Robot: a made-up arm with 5 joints.
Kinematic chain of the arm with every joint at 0, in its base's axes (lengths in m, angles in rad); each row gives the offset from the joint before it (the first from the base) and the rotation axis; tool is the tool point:
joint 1: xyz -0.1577 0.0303 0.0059 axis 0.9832 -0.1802 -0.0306
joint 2: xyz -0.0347 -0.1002 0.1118 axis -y
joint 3: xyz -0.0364 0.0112 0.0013 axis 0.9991 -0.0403 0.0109
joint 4: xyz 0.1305 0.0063 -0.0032 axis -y
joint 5: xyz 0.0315 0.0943 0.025 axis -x
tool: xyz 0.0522 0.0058 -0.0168
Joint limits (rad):
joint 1: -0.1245..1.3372
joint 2: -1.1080..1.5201
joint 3: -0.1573..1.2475
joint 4: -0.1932..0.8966
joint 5: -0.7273..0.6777
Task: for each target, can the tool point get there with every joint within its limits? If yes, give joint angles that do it. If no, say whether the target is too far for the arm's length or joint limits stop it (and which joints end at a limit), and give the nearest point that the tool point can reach.
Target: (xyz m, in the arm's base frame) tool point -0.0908 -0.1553 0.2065
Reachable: yes | joints 0.5066 0.1894 0.8655 0.6896 0.3793
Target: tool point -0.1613 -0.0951 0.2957
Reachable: yes | joints 0.2817 0.7690 1.0167 0.0301 -0.4266
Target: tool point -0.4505 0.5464 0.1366
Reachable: no: too far | nearest point -0.2406 0.0940 0.2506 | short by 0.512 m
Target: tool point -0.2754 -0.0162 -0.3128
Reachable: no: joint limits stop it (at a limit: joint 1, joint 2, joint 3, joint 4) | nearest point -0.1395 0.0328 -0.0550 | short by 0.296 m
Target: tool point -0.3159 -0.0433 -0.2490
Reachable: no: joint limits stop it (at a limit: joint 1, joint 2, joint 3, joint 4, joint 5) | nearest point -0.3590 -0.2070 -0.0816 | short by 0.238 m
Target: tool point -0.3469 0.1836 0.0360
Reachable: no: joint limits stop it (at a limit: joint 1, joint 2, joint 3, joint 4) | nearest point -0.1277 0.0879 0.0105 | short by 0.241 m
